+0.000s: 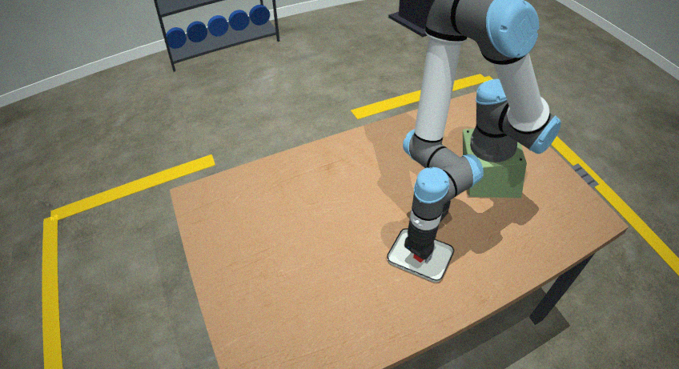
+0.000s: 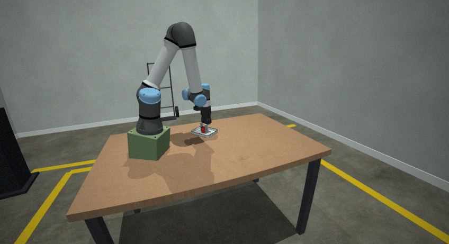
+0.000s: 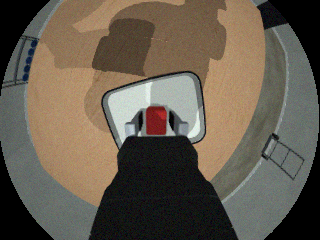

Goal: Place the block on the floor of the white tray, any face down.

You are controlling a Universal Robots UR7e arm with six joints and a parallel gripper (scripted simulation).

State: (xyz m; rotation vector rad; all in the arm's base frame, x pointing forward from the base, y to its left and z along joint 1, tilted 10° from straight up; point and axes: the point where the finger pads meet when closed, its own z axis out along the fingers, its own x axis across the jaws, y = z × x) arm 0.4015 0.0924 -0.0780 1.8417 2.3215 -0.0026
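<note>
Now: hand right at the red block. Also, from my hand: white tray 10 mm below.
</note>
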